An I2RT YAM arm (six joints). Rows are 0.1 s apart.
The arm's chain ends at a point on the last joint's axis. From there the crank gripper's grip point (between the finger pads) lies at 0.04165 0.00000 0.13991 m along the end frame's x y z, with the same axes.
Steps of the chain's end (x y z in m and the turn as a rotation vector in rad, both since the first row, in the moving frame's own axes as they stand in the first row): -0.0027 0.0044 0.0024 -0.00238 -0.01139 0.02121; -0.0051 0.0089 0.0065 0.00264 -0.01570 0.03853; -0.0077 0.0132 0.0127 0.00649 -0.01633 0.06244; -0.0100 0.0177 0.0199 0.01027 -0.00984 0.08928; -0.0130 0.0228 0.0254 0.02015 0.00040 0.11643; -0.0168 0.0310 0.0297 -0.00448 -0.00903 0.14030; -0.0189 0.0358 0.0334 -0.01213 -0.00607 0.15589
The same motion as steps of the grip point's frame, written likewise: -0.0043 0.0056 0.0029 -0.00238 -0.01139 0.02121; -0.0073 0.0101 0.0071 0.00264 -0.01570 0.03853; -0.0100 0.0148 0.0134 0.00649 -0.01633 0.06244; -0.0115 0.0199 0.0203 0.01027 -0.00984 0.08928; -0.0131 0.0248 0.0254 0.02015 0.00040 0.11643; -0.0185 0.0374 0.0301 -0.00448 -0.00903 0.14030; -0.0204 0.0439 0.0336 -0.01213 -0.00607 0.15589
